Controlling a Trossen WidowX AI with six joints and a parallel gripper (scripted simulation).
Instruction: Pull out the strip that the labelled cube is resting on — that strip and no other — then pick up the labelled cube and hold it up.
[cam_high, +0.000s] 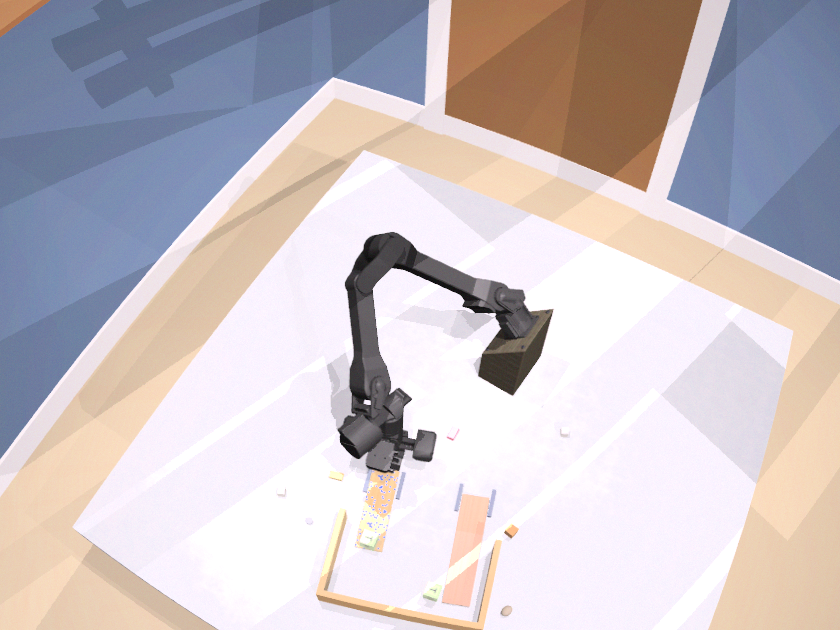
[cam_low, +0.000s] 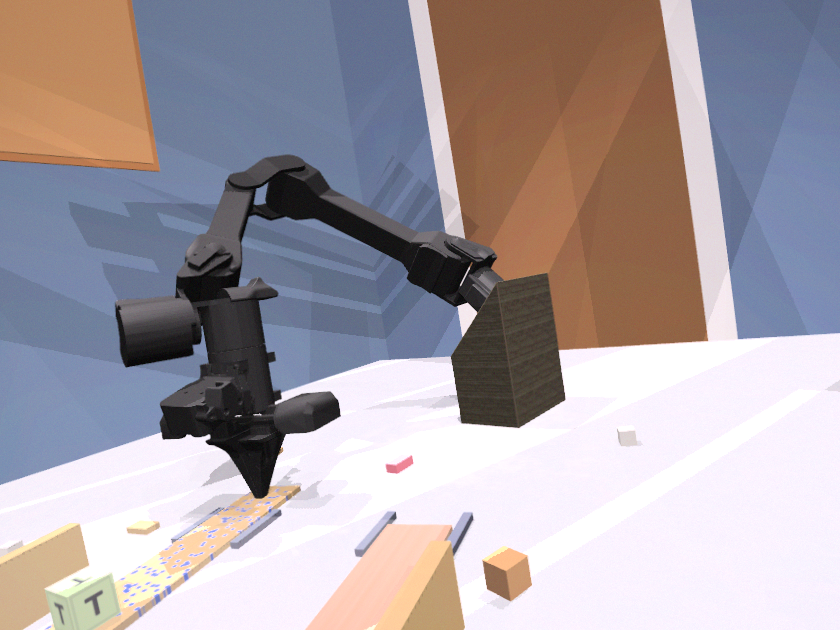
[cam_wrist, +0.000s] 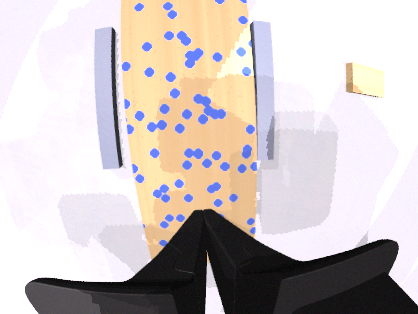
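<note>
Now: gripper tip 120 mm past the pink block and 80 mm to the right of it. Also, from my gripper tip: orange cube 300 mm to the left, 10 mm ahead.
</note>
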